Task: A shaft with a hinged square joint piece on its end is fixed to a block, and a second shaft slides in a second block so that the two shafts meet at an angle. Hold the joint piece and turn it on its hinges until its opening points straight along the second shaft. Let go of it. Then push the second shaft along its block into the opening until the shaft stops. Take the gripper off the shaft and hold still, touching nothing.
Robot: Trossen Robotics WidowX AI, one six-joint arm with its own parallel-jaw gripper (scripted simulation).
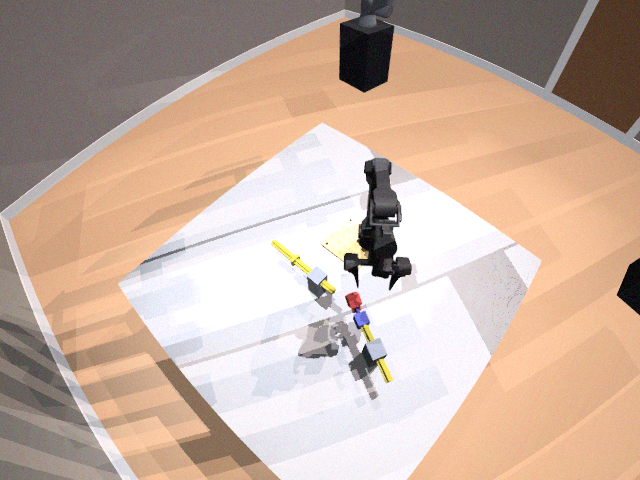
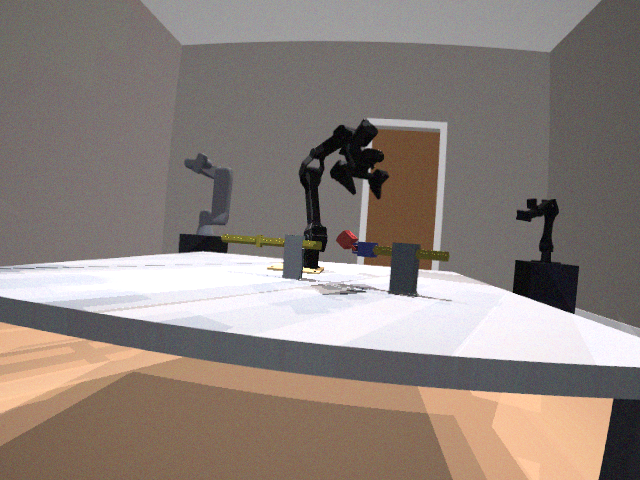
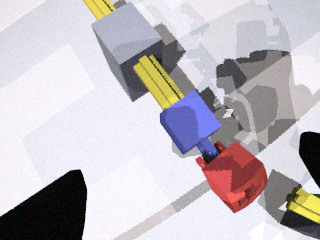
Labels:
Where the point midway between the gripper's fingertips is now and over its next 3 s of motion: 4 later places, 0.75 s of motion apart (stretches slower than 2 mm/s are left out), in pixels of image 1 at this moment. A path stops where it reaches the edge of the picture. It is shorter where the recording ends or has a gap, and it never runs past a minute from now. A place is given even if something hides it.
My gripper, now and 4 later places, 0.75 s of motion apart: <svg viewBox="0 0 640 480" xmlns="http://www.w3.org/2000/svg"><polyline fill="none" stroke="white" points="373,289 349,272 346,276 345,282 350,295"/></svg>

